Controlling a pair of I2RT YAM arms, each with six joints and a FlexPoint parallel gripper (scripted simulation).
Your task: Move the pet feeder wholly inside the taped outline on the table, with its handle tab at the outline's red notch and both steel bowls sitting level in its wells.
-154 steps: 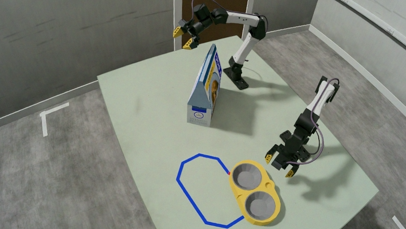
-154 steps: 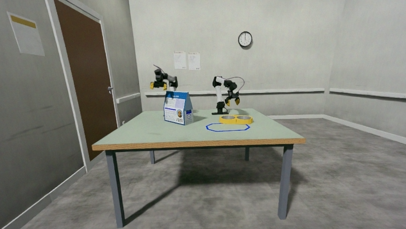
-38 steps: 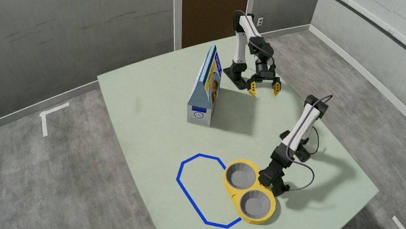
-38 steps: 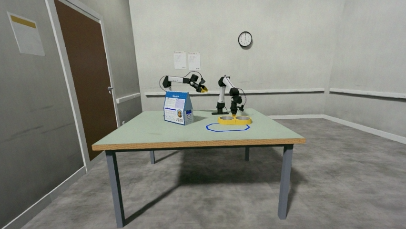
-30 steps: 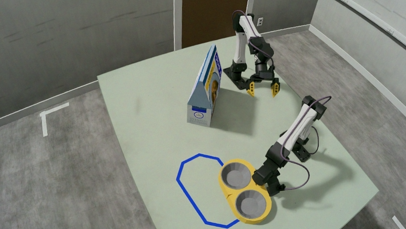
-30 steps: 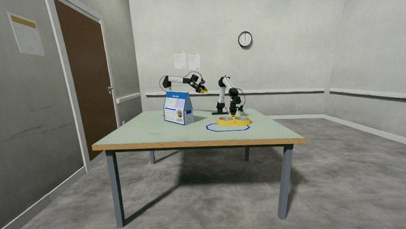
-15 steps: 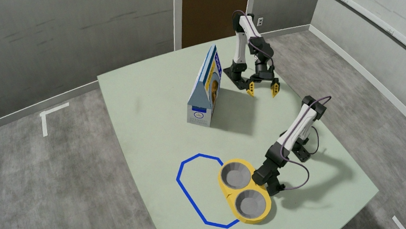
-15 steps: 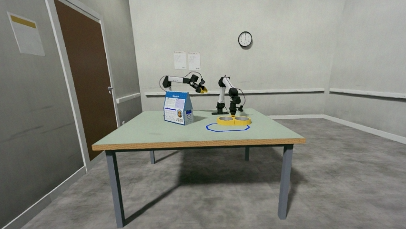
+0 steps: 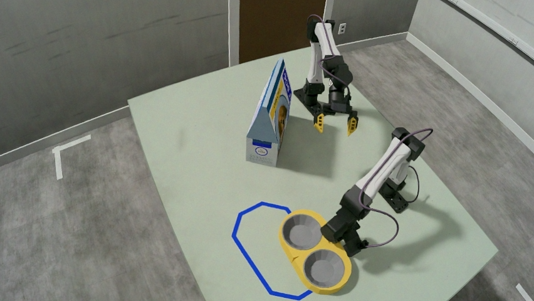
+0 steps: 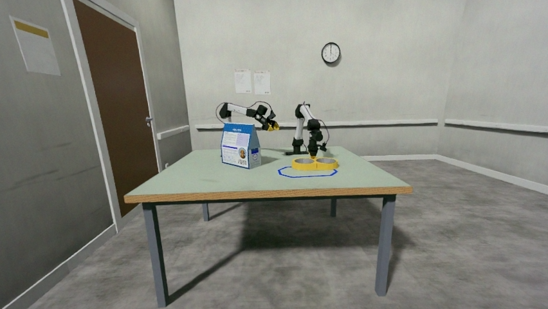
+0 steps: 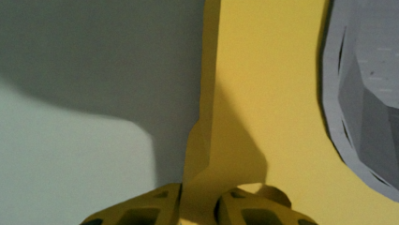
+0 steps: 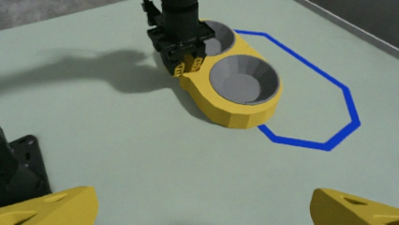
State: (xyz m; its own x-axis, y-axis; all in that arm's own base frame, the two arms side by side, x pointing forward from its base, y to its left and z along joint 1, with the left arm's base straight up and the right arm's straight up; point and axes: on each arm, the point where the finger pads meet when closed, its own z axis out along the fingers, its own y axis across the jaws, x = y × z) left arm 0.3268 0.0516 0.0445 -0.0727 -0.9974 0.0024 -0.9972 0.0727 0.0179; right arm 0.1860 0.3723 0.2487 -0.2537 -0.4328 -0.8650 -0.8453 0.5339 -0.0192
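Right now my left hand is 80 mm short of the yellow pet feeder and 30 mm above it. Round my left hand: blue taped outline: 180 mm ahead, 80 mm to the right, 40 mm below; white dog food bag: 40 mm behind, 540 mm to the right, 100 mm above.
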